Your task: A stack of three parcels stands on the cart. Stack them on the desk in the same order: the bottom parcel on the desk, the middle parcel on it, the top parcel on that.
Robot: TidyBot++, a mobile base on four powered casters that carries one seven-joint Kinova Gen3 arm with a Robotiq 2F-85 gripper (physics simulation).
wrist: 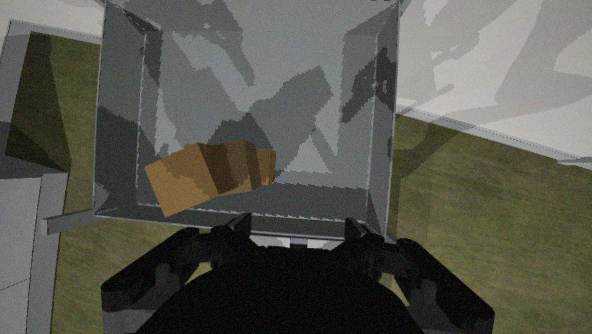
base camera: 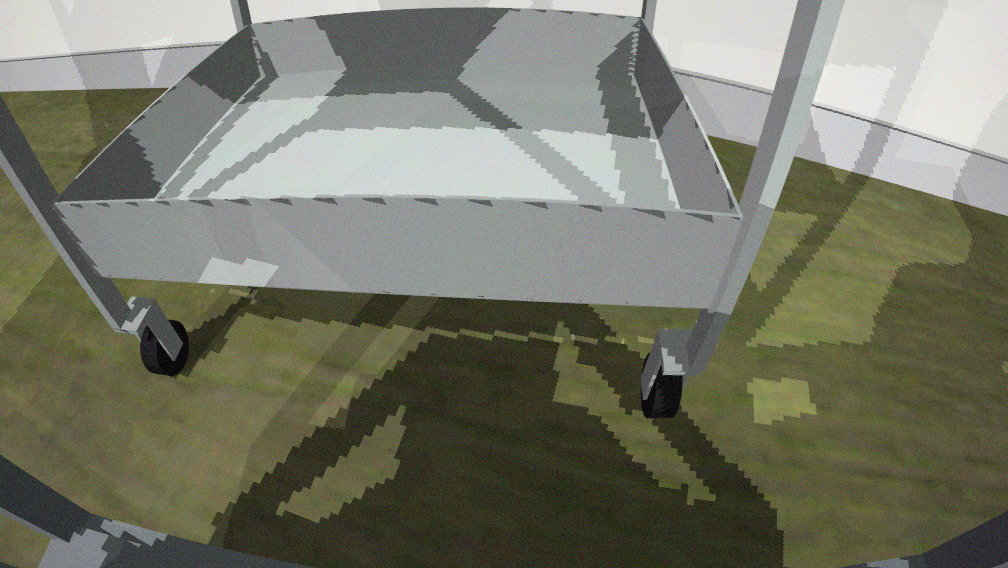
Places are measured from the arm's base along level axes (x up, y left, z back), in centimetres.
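Where they show: gripper, fingertip midpoint: (wrist: 297, 225).
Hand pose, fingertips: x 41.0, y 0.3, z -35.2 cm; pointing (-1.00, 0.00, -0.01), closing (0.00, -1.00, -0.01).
Observation:
After its pixels a point has its place.
Three brown parcels stand stacked in the cart's upper tray, near its front left corner in the wrist view. The top parcel (wrist: 175, 177) @(z -39.0, x 41.8, y 11.5 cm) shows its flat upper face. The parcels under it (wrist: 266, 165) @(z -40.3, x 31.8, y 5.3 cm) show partly at its right, turned a little differently; part of them is hidden. The cart (base camera: 423, 246) @(z -31.0, x -22.8, y 4.8 cm) (wrist: 392, 130) @(z -45.9, x 33.3, y -11.6 cm) is grey with raised walls. My gripper (wrist: 297, 225) @(z -35.2, x 41.0, y 0.3 cm) is open and empty, above the near rim of the tray, to the right of and nearer than the stack. A pale grey surface, apparently the desk (wrist: 17, 225) @(z -0.8, x -17.7, y 146.7 cm), shows at the left edge.
The base camera shows the cart's lower tray, a right post (base camera: 782, 127) @(z -30.0, x -13.7, y -11.6 cm) and two black wheels (base camera: 164, 347) @(z -31.7, x -35.7, y 29.7 cm) (base camera: 661, 395) @(z -30.4, x -35.6, y -10.7 cm). A grey bar (wrist: 70, 221) @(z -31.3, x 36.0, y 31.4 cm) sticks out at the cart's left, close to the desk. White walls (wrist: 540, 65) @(z -69.9, x 12.5, y -61.0 cm) stand behind and right.

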